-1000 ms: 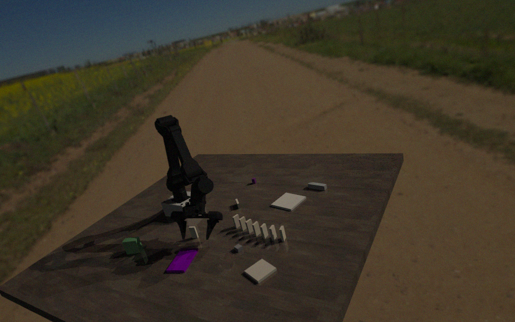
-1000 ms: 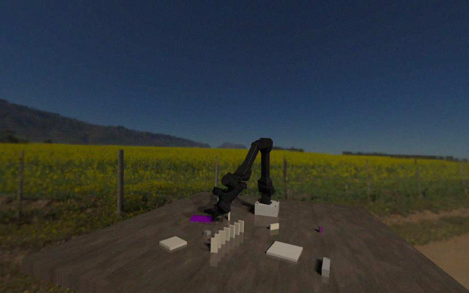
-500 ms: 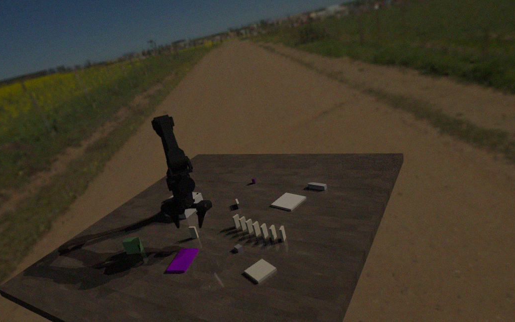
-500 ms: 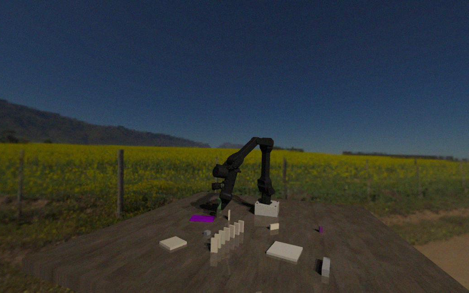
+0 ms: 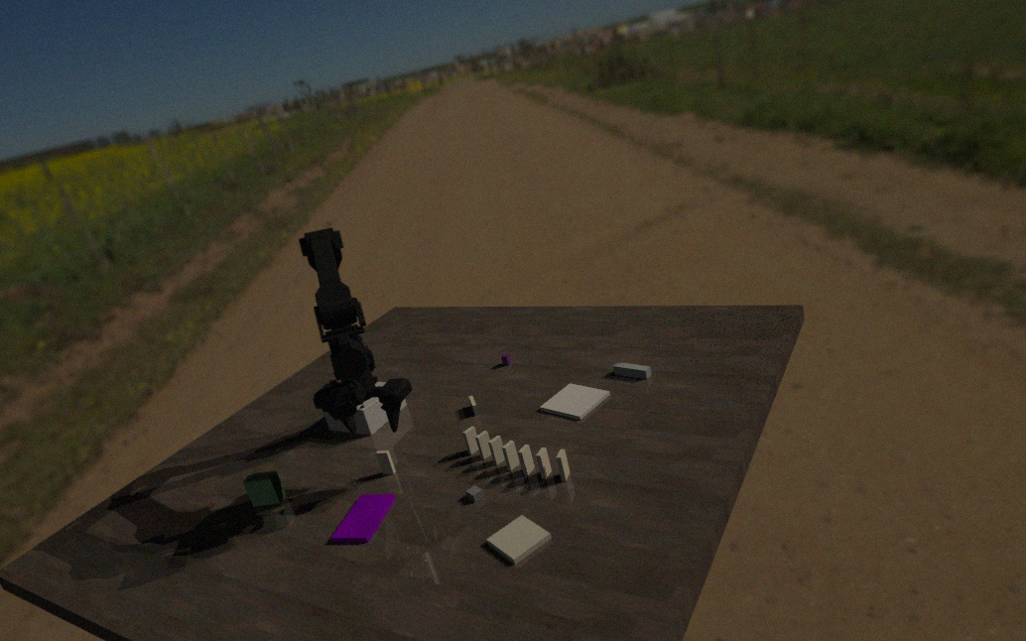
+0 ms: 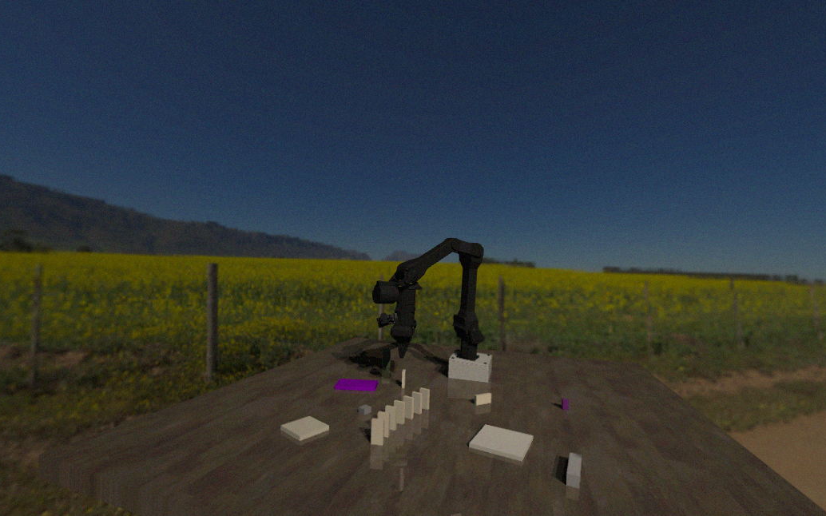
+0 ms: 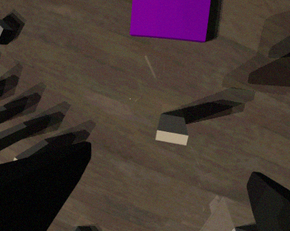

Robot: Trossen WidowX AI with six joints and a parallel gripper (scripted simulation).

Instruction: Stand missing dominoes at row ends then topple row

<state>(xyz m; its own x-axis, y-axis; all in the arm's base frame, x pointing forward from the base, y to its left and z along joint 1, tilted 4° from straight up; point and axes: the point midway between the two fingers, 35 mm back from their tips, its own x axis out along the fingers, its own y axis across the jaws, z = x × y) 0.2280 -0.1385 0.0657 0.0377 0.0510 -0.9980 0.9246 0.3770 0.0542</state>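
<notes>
The purple flat tile is 7 cm ahead of my gripper tip, 12 cm to the right of it and 9 cm below it. Round my gripper tip: white flat plate (21 cm ahead, 35 cm to the left, 9 cm below); then small grey cube (23 cm ahead, 2 cm to the left, 9 cm below); then green cube (18 cm behind, 17 cm to the right, 7 cm below).
</notes>
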